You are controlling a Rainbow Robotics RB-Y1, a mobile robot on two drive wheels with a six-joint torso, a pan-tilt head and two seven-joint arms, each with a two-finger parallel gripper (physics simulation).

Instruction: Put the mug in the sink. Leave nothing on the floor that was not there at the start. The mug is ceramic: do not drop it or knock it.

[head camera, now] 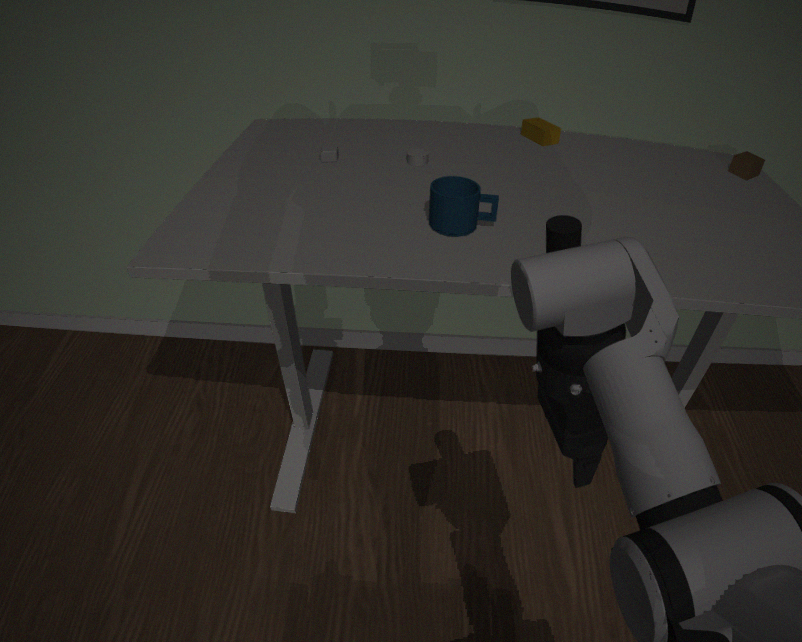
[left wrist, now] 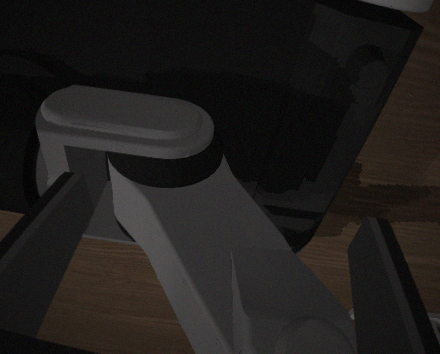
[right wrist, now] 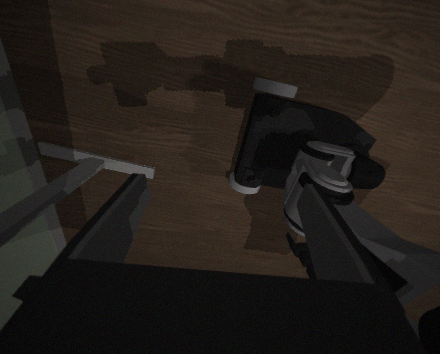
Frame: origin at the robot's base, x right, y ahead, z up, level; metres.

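Seen in the pictures: left gripper, fingertip midpoint: [left wrist: 219,213] [right wrist: 299,234]; right gripper, fingertip midpoint: [head camera: 566,448] [right wrist: 223,189].
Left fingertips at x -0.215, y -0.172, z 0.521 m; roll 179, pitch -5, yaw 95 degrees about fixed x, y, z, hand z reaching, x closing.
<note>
A point is followed by its place in that frame.
A blue mug [head camera: 454,207] {x 0.077, y 0.660, z 1.013 m} stands upright on the grey table [head camera: 220,227] {x -0.367, y 0.691, z 0.951 m}, a little back from its front edge, in the head view. Its handle points to the picture's right. The sink does not show in these views. My right gripper [head camera: 583,469] [right wrist: 223,189] {x 0.205, y 0.232, z 0.920 m} is open and empty. It points down in front of the table, with its fingers below the table top, apart from the mug. My left gripper [left wrist: 219,213] {x -0.215, y -0.172, z 0.521 m} is open. Parts of the robot's own body show beyond its fingers in the left wrist view.
A yellow block [head camera: 540,131] {x 0.337, y 1.147, z 0.988 m}, a brown block [head camera: 745,165] {x 0.915, y 1.057, z 0.989 m}, a small white cube [head camera: 328,155] {x -0.193, y 0.985, z 0.970 m} and a small white round piece [head camera: 417,157] {x 0.014, y 0.968, z 0.973 m} lie on the table behind the mug. A table leg [head camera: 291,361] {x -0.340, y 0.893, z 0.368 m} and its foot [head camera: 294,468] [right wrist: 130,168] stand at left. The robot's dark base [right wrist: 280,135] {x 0.072, y -0.083, z 0.169 m} shows.
</note>
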